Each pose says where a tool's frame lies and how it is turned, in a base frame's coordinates. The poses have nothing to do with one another.
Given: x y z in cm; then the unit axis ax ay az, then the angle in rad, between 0 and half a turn.
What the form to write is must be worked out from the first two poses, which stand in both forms.
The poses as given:
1: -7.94 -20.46 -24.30 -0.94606 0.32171 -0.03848 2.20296
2: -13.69 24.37 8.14 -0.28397 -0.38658 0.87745 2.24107
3: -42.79 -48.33 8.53 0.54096 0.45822 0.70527 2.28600
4: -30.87 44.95 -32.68 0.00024 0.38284 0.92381 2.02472
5: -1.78 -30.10 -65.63 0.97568 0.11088 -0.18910 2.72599
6: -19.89 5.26 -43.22 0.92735 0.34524 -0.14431 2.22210
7: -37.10 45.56 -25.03 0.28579 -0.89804 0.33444 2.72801
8: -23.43 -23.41 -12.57 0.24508 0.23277 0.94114 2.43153
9: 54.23 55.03 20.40 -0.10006 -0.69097 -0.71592 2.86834
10: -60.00 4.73 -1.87 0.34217 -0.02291 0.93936 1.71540
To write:
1: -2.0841 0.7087 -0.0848 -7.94 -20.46 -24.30
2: -0.6364 -0.8664 1.9664 -13.69 24.37 8.14
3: 1.2366 1.0475 1.6122 -42.79 -48.33 8.53
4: 0.0005 0.7751 1.8705 -30.87 44.95 -32.68
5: 2.6597 0.3023 -0.5155 -1.78 -30.10 -65.63
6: 2.0607 0.7672 -0.3207 -19.89 5.26 -43.22
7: 0.7796 -2.4499 0.9124 -37.10 45.56 -25.03
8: 0.5959 0.5660 2.2884 -23.43 -23.41 -12.57
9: -0.2870 -1.9819 -2.0535 54.23 55.03 20.40
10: 0.5870 -0.0393 1.6114 -60.00 4.73 -1.87
